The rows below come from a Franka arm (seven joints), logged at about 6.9 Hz.
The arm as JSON. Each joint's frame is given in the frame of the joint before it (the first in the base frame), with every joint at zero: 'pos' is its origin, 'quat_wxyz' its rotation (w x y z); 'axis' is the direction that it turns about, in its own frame. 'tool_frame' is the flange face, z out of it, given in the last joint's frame.
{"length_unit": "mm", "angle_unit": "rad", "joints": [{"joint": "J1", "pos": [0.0, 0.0, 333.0], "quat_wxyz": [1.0, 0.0, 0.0, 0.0], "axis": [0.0, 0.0, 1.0]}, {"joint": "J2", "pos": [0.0, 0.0, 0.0], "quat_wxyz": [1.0, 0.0, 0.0, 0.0], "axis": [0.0, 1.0, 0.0]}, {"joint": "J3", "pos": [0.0, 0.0, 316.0], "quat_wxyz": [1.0, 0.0, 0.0, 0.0], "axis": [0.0, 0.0, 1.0]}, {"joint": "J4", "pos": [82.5, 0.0, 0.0], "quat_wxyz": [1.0, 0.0, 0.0, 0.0], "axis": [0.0, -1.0, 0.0]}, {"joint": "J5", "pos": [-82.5, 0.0, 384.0], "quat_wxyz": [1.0, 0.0, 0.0, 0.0], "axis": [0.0, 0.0, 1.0]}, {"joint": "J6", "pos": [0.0, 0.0, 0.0], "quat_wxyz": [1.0, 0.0, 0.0, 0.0], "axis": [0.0, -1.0, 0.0]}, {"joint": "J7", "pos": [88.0, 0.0, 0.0], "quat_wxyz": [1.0, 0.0, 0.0, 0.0], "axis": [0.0, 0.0, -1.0]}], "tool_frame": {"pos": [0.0, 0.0, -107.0], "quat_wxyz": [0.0, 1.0, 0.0, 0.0]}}
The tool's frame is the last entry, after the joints.
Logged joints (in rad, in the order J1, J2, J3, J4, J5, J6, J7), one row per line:
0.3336 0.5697 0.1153 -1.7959 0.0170 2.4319 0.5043
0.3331 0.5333 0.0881 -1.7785 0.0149 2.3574 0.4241
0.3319 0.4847 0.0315 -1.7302 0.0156 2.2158 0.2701
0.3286 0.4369 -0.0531 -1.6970 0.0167 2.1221 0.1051
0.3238 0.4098 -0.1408 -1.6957 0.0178 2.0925 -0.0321
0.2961 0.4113 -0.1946 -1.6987 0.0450 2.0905 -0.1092
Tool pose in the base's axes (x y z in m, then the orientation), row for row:
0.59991 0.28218 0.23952 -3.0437 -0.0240 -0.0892
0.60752 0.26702 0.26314 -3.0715 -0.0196 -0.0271
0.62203 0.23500 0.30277 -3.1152 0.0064 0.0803
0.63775 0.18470 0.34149 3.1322 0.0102 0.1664
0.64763 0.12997 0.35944 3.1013 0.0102 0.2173
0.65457 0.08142 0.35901 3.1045 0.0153 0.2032
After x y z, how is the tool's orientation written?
As angles about the fixed x, y, z axes (roll, pitch, yaw), in radians.
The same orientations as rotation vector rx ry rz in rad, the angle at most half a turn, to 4 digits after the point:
-3.0416 0.1340 -0.0431
-3.0713 0.0406 -0.0316
-3.1130 -0.1249 0.0116
3.1205 0.2603 -0.0147
3.0821 0.3365 -0.0089
3.0870 0.3152 -0.0178

